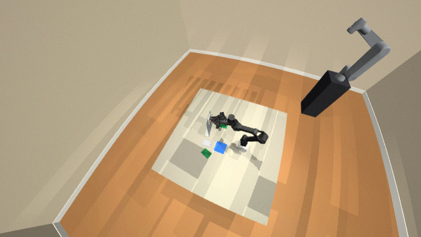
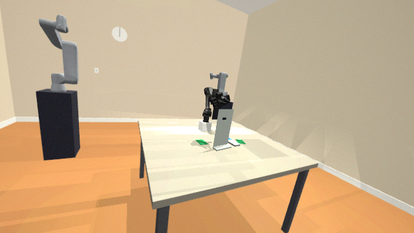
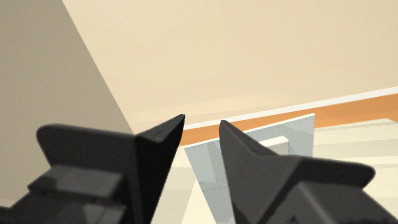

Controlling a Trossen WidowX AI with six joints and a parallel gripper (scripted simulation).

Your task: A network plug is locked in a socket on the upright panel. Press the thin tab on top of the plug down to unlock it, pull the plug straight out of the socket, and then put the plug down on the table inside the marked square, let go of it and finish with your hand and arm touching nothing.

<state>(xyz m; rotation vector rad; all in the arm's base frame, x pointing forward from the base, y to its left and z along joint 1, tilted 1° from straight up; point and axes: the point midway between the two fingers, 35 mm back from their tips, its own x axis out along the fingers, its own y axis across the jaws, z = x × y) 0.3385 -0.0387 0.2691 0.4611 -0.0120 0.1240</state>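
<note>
The network plug is 3 cm ahead of my gripper tip, 4 cm to the right of it and 12 cm below it. Also, from my gripper tip: green patch: 1 cm behind, 24 cm to the left, 37 cm below; blue square: 14 cm behind, 12 cm to the left, 37 cm below; upright grey panel: 5 cm ahead, 4 cm to the right, 22 cm below.
</note>
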